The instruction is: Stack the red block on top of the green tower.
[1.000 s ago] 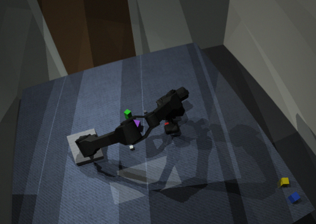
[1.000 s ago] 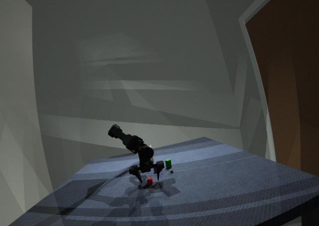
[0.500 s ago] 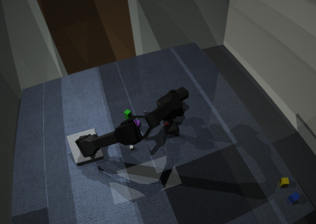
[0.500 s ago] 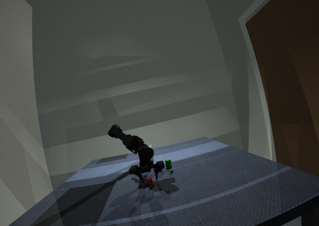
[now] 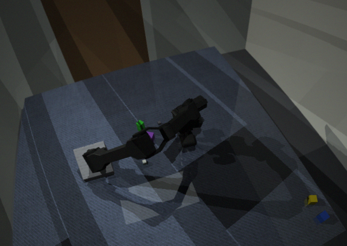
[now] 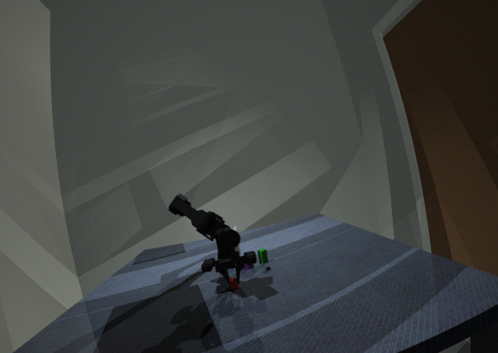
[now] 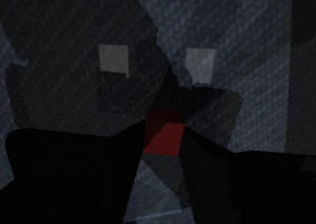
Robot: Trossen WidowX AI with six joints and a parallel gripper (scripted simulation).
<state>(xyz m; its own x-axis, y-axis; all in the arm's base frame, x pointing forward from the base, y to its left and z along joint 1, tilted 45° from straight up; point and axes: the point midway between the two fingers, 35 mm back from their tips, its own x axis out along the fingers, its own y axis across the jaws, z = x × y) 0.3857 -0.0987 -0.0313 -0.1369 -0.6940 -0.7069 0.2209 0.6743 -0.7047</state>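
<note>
Now: gripper tip 140 mm past the purple block, 80 mm to the right of it and 10 mm below it. Also, from my gripper tip: small grey cube 60 mm behind, 140 mm to the left; red block 10 mm above; small white cube 210 mm behind, 30 mm to the right.
</note>
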